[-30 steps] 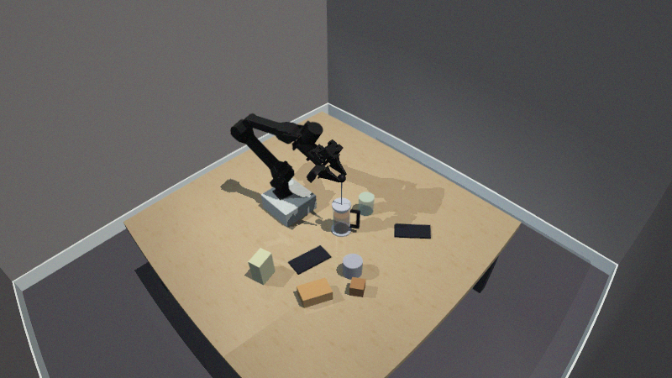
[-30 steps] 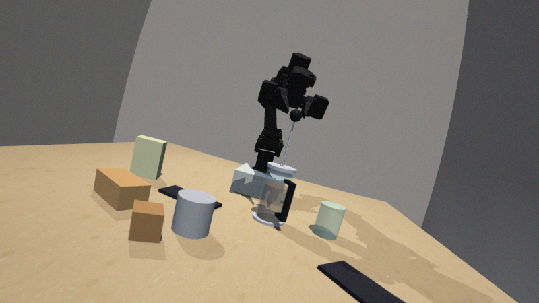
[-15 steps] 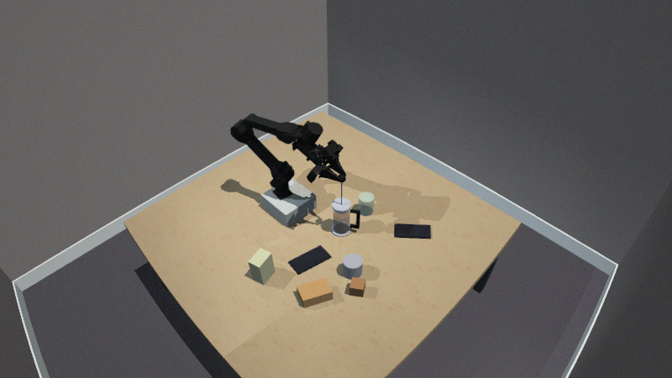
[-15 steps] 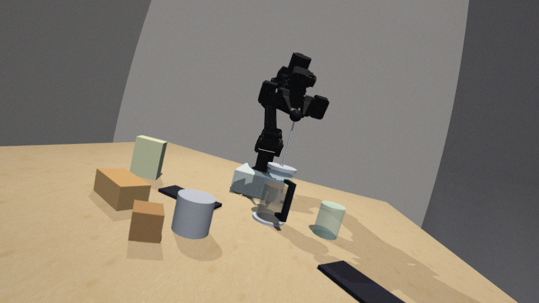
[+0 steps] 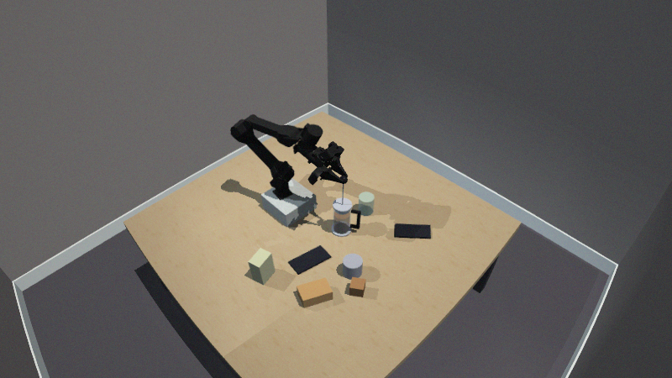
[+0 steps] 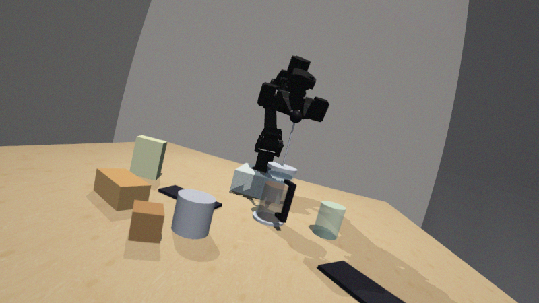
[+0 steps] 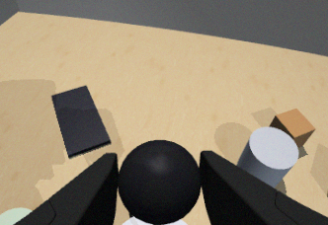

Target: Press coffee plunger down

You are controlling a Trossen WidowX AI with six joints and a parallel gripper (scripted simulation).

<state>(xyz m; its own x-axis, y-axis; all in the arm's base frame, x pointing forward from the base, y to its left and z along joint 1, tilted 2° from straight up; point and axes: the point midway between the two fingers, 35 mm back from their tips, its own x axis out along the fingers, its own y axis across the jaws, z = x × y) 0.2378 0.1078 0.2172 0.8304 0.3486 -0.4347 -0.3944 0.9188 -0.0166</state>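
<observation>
Now: gripper tip 10 mm to the right of the glass coffee press and 140 mm above it. The rest, counted from my gripper tip: pale green cylinder 40 mm behind, 140 mm to the left, 230 mm below.
</observation>
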